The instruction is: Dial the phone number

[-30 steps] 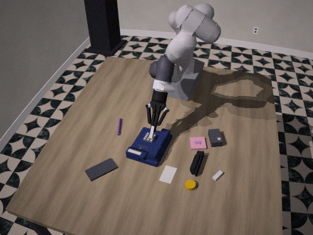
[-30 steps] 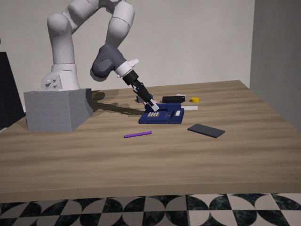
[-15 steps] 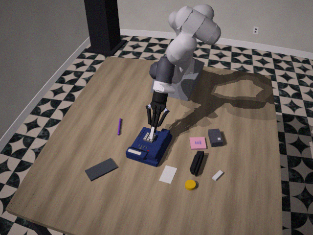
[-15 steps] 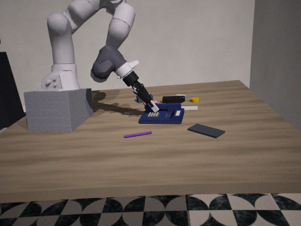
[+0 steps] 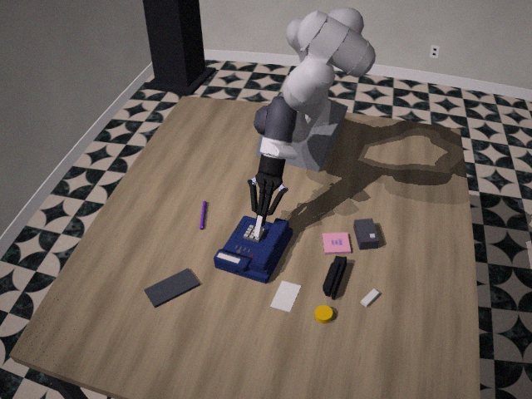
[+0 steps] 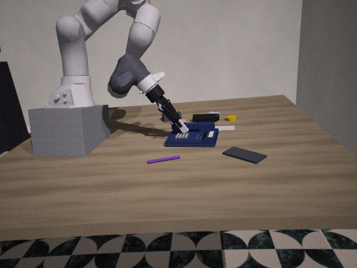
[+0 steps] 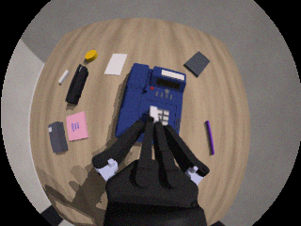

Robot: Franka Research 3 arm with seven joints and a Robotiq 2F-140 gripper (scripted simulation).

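Now: hand 40 mm short of the handset, 50 mm to the right of it and 20 mm above it. From my hand the other things lie so: purple pen: 40 mm behind, 220 mm to the right, 60 mm below; black stapler: 80 mm ahead, 260 mm to the left, 50 mm below; white card: 180 mm ahead, 150 mm to the left, 70 mm below.
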